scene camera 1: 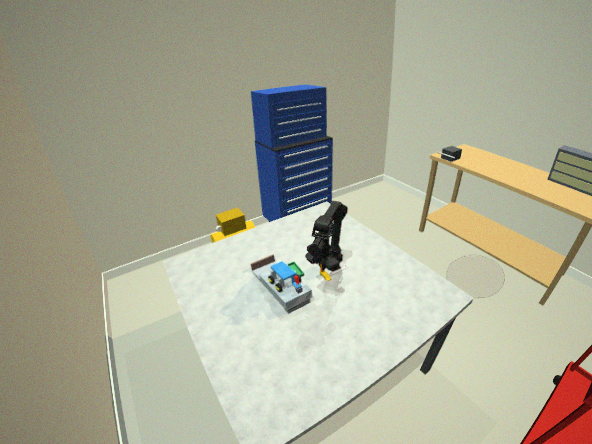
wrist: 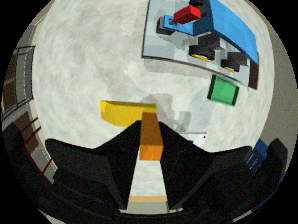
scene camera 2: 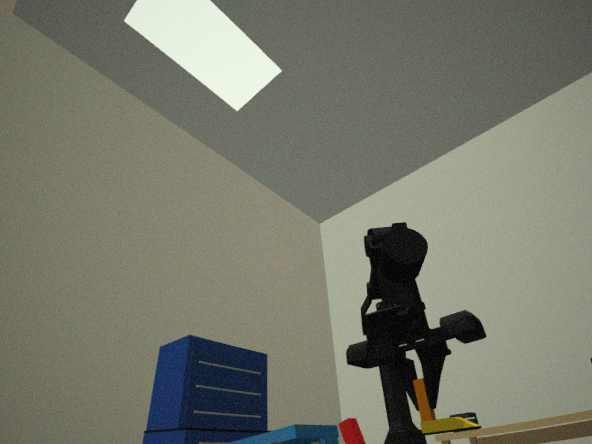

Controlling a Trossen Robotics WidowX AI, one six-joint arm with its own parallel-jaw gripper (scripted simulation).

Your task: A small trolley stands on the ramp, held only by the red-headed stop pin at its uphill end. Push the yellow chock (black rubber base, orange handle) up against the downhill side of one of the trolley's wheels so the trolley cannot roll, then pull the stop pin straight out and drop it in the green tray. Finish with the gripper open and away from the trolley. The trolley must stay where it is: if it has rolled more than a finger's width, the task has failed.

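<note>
Visible both here, the gripper (scene camera 2: 426, 409), and in the wrist view, the gripper (wrist: 148, 125), carries a yellow chock (wrist: 120, 114).
</note>
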